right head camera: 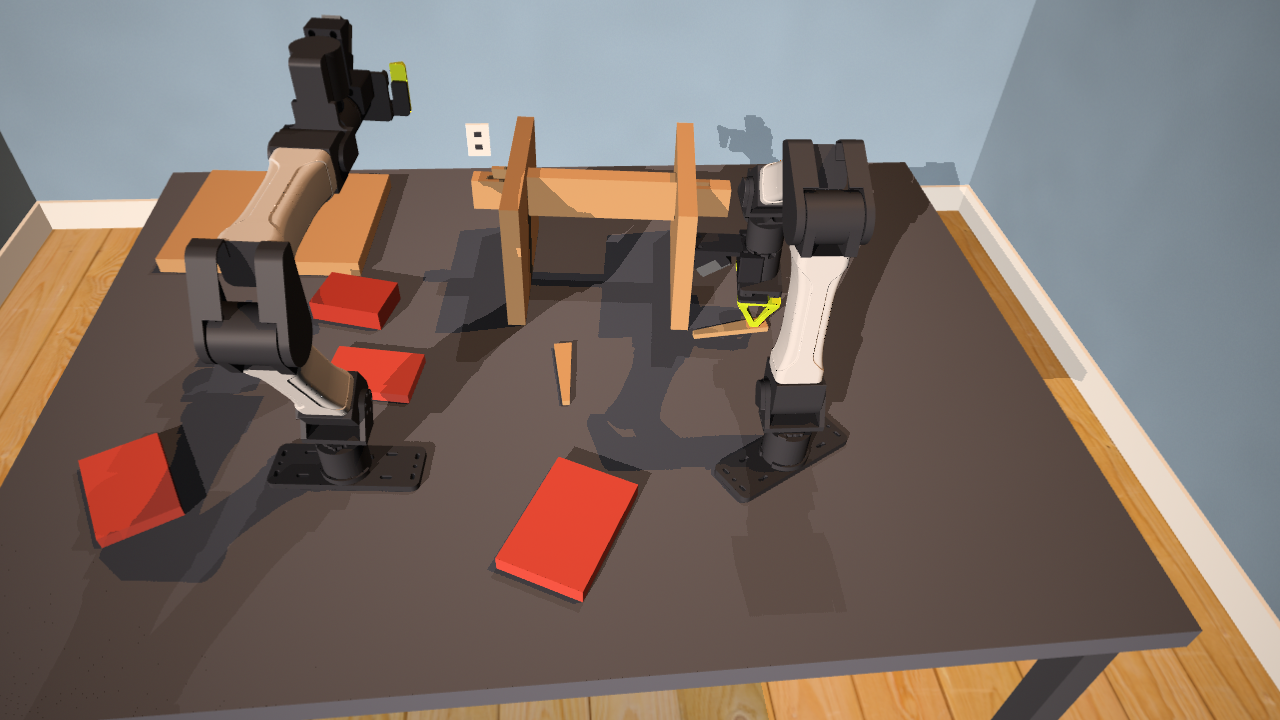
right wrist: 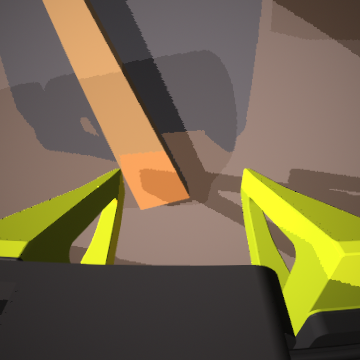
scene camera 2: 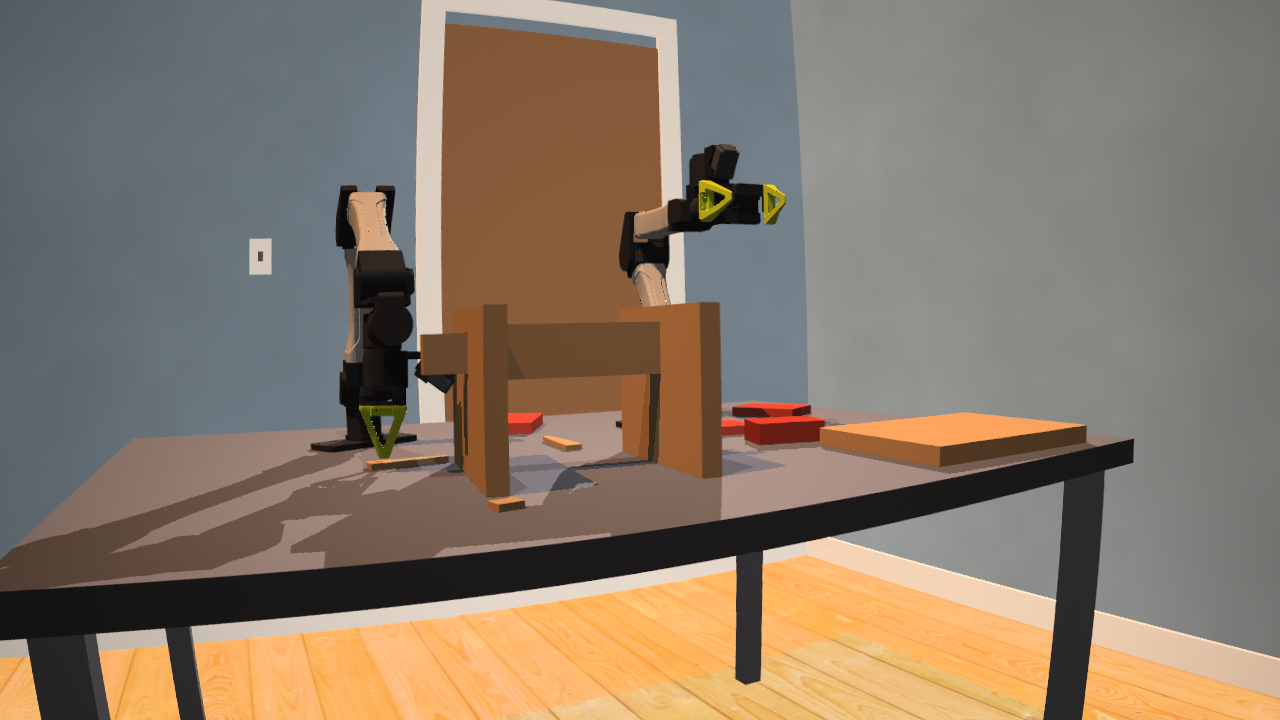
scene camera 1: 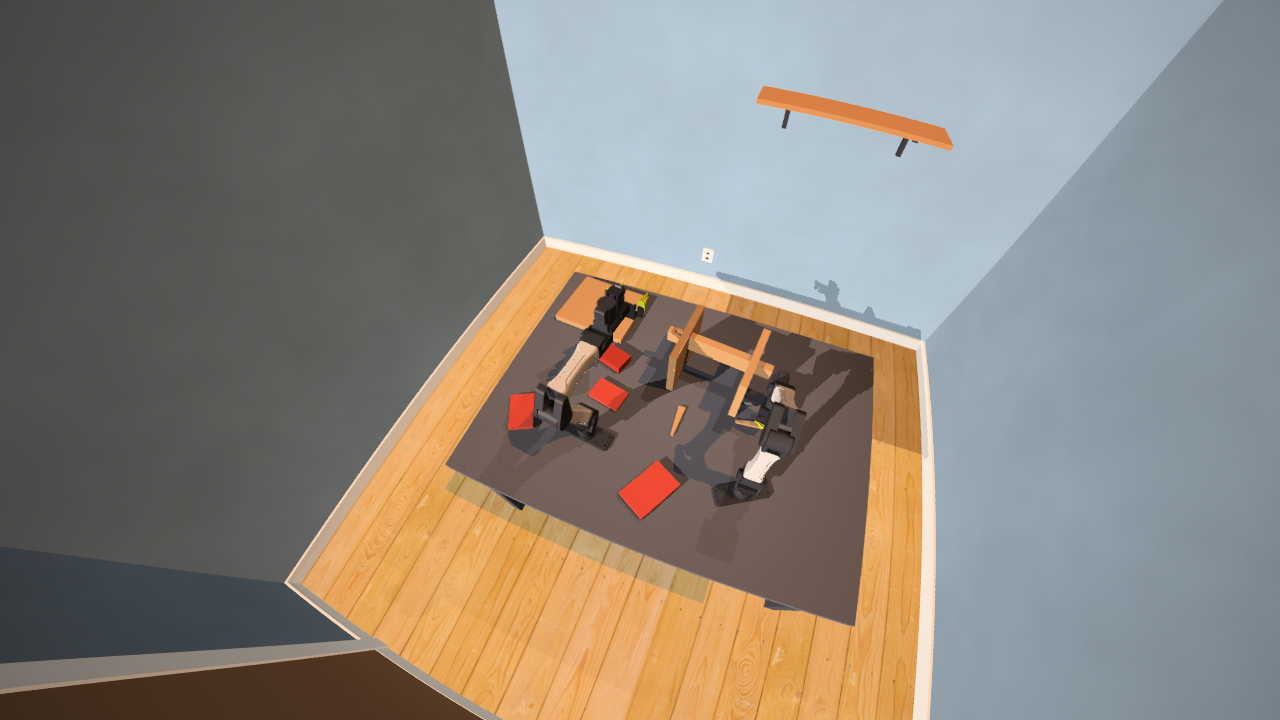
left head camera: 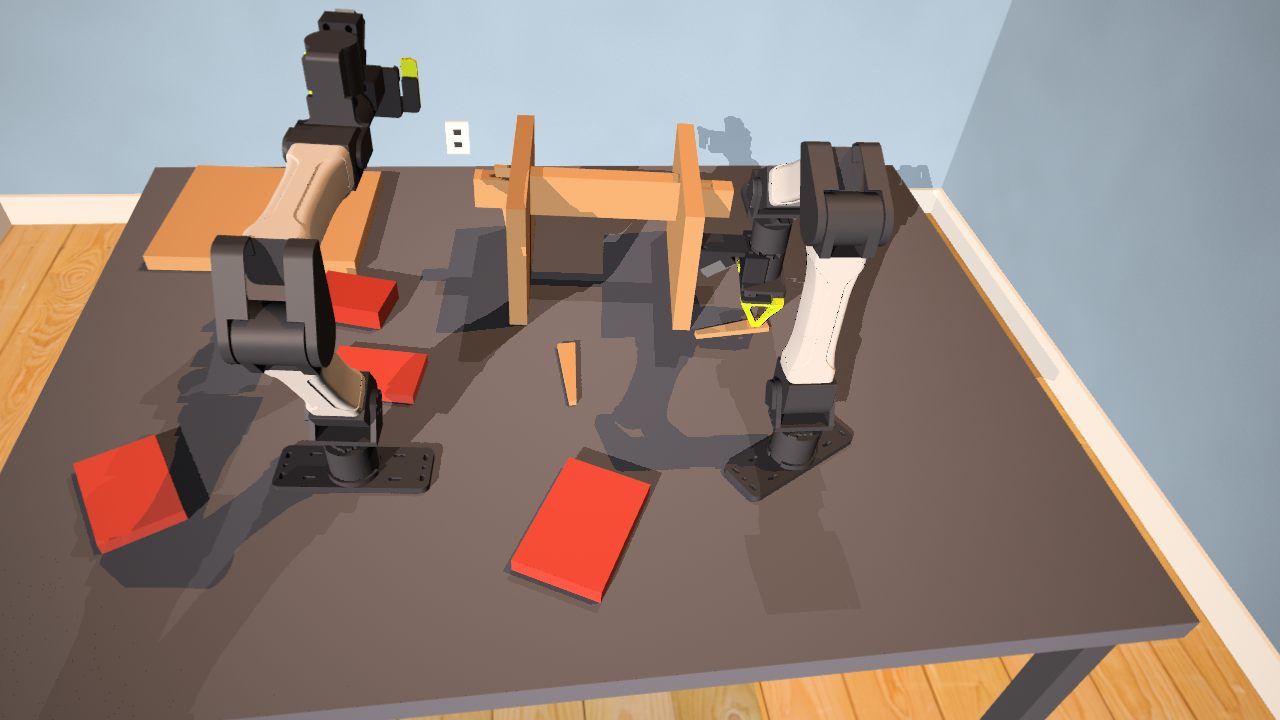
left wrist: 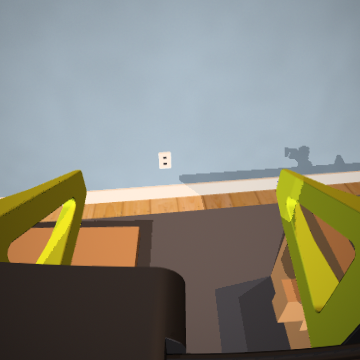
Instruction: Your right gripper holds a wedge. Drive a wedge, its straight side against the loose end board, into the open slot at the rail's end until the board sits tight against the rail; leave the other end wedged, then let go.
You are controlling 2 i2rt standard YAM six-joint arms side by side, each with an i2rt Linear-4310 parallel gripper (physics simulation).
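Places are measured from the left arm's base along level axes (x right, y ahead, z up), in centimetres.
Pixels of known places: left gripper, fingertip midpoint: [right head camera: 367, 64] [scene camera 2: 758, 197] [scene camera 1: 635, 289] [left head camera: 374, 60] [left wrist: 180, 180]; right gripper, fingertip midpoint: [right head camera: 752, 313] [right wrist: 182, 179] [scene camera 2: 383, 457] [scene camera 1: 764, 420] [left head camera: 753, 313]; left arm's base, link origin: [right head camera: 349, 469] [scene camera 1: 587, 432] [left head camera: 356, 471]; right arm's base, link origin: [right head camera: 781, 456] [scene camera 2: 365, 444] [scene camera 1: 741, 492] [left head camera: 789, 455].
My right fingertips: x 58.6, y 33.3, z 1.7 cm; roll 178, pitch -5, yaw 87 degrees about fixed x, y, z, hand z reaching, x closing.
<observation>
For each thing: its top centre in the pictures, then the offset to it from my right fingertips. "spot": a spot on its surface instead.
- long thin wedge, top centre: [right wrist: 121, 97] [scene camera 2: 409, 459] [right head camera: 729, 325] [left head camera: 730, 325] [scene camera 1: 752, 422] dx -4.0, dy -2.2, dz -0.8 cm
- rail, top centre: [scene camera 2: 573, 323] [left head camera: 605, 174] [right head camera: 602, 175] [scene camera 1: 720, 346] dx -25.5, dy +11.5, dz +18.3 cm
- left-hand end board, surface spot: [left head camera: 518, 259] spot: dx -38.6, dy -2.7, dz +11.4 cm
- right-hand end board, top centre: [scene camera 2: 474, 308] [right head camera: 687, 166] [left head camera: 691, 166] [scene camera 1: 757, 356] dx -12.0, dy +11.4, dz +20.5 cm
- thick wooden slab, top centre: [scene camera 2: 954, 426] [left head camera: 271, 210] [right head camera: 280, 213] [left wrist: 43, 282] [scene camera 1: 602, 305] dx -83.6, dy +22.7, dz +1.0 cm
- small wooden piece, top centre: [scene camera 2: 506, 500] dx -10.8, dy +32.5, dz -0.8 cm
My right gripper [scene camera 2: 384, 452] [right wrist: 182, 179] is open and low over the table. A long thin wedge [left head camera: 726, 331] [scene camera 2: 422, 462] [right wrist: 100, 85] lies flat on the table; its thick end is between and just ahead of the fingertips, apart from both. The rail [left head camera: 604, 195] [scene camera 2: 581, 349] passes through the left-hand end board [left head camera: 518, 259] and right-hand end board [left head camera: 684, 250] in the left head view. A wedge [left head camera: 501, 170] sits at the rail's left end; the right-end slot is hard to see. Another wedge [left head camera: 570, 371] lies mid-table. My left gripper [scene camera 2: 744, 202] [left wrist: 180, 180] is open, raised, empty.
Several red blocks [left head camera: 581, 528] [left head camera: 129, 492] [left head camera: 362, 300] lie around the arms. A thick wooden slab [left head camera: 179, 219] [scene camera 2: 953, 434] lies at the back left in the left head view. A small wooden piece [scene camera 2: 506, 504] lies by a board's foot in scene camera 2.
</observation>
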